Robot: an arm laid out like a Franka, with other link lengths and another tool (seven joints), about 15 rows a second.
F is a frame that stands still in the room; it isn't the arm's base.
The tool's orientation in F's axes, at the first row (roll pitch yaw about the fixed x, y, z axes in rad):
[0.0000 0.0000 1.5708]
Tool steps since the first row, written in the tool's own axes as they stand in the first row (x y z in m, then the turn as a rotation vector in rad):
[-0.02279 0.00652 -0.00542 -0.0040 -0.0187 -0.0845]
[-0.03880 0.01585 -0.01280 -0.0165 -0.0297 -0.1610]
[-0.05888 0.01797 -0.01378 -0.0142 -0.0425 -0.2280]
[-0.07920 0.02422 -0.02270 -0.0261 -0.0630 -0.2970]
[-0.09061 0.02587 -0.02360 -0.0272 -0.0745 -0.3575]
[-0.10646 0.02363 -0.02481 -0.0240 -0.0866 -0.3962]
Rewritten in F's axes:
[-0.00652 -0.02279 -0.00542 0.0187 -0.0040 -0.0845]
[-0.01585 -0.03880 -0.01280 0.0297 -0.0165 -0.1610]
[-0.01797 -0.05888 -0.01378 0.0425 -0.0142 -0.2280]
[-0.02422 -0.07920 -0.02270 0.0630 -0.0261 -0.2970]
[-0.02587 -0.09061 -0.02360 0.0745 -0.0272 -0.3575]
[-0.02363 -0.10646 -0.02481 0.0866 -0.0240 -0.3962]

